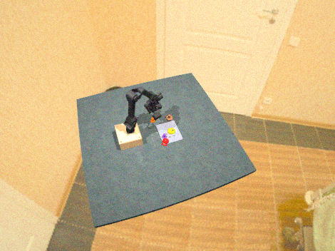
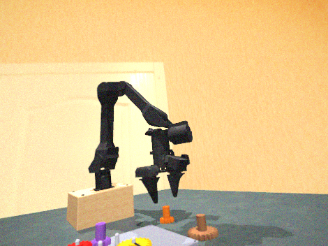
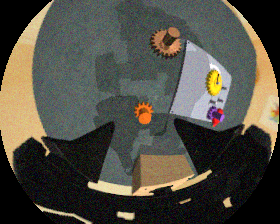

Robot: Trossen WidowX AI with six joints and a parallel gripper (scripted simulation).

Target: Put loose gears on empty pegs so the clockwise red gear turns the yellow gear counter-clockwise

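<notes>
Now: gripper tip 40 mm above the orange gear. From my gripper tip the other things lie so: yellow gear (150 mm to the right, 130 mm ahead, 40 mm below); then purple gear (200 mm to the right, 60 mm ahead, 30 mm below); then brown gear (150 mm ahead, 40 mm below).
</notes>
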